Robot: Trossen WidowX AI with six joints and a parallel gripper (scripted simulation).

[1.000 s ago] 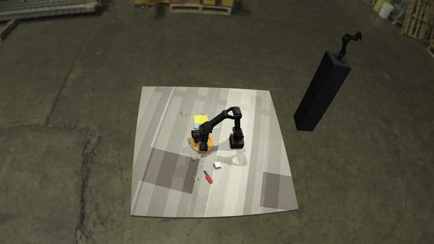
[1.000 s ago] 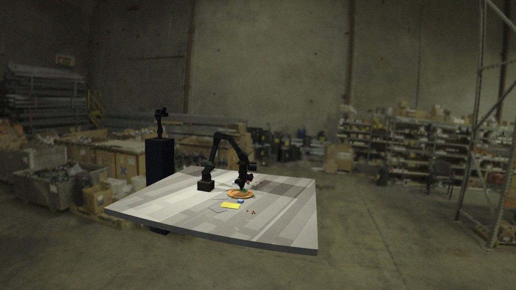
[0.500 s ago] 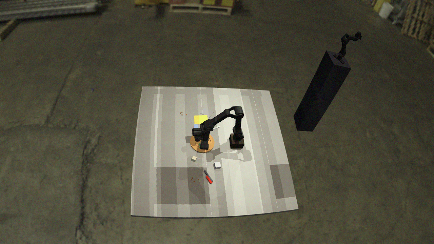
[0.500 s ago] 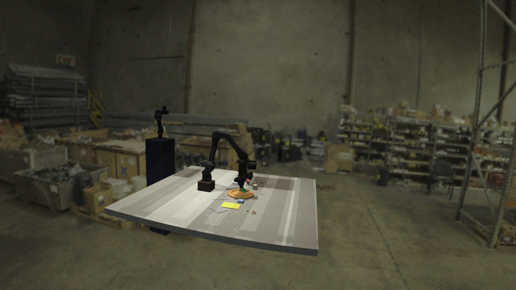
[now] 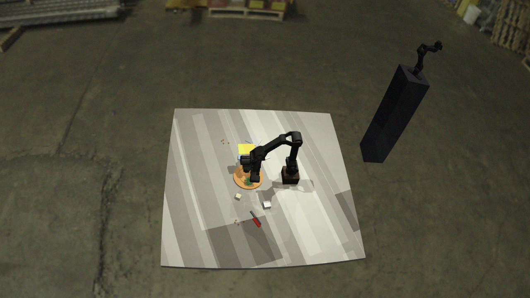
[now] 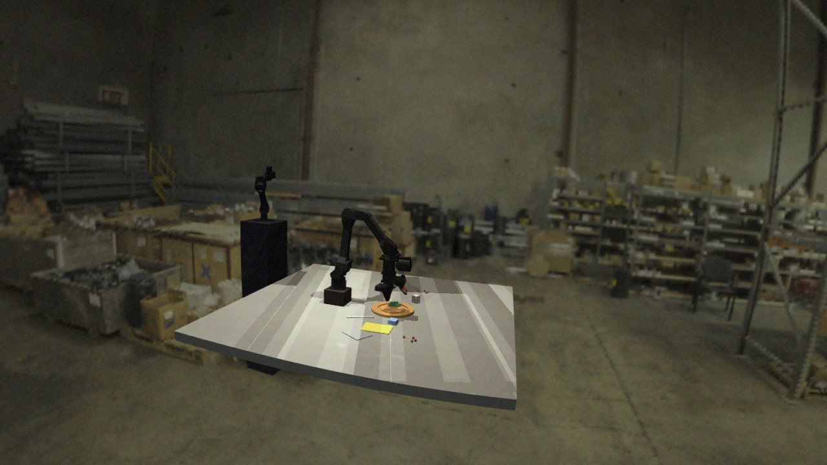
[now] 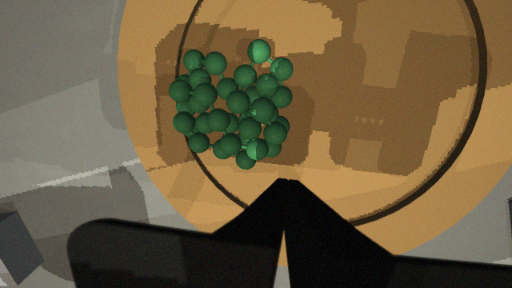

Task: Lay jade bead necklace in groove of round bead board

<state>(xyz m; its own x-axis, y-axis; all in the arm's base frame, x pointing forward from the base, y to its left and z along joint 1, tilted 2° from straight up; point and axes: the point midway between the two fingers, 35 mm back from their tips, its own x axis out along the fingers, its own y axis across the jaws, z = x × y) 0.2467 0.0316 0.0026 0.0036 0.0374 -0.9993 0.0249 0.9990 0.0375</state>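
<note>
The cream cube lies 160 mm to the left of my gripper tip, 100 mm ahead of it and 20 mm below it. The rest, counted from my gripper tip: yellow pad (260 mm to the right, 50 mm ahead, 30 mm below); then white strip (170 mm to the right, 70 mm behind, 30 mm below); then blue block (170 mm to the right, 90 mm ahead, 30 mm below).
</note>
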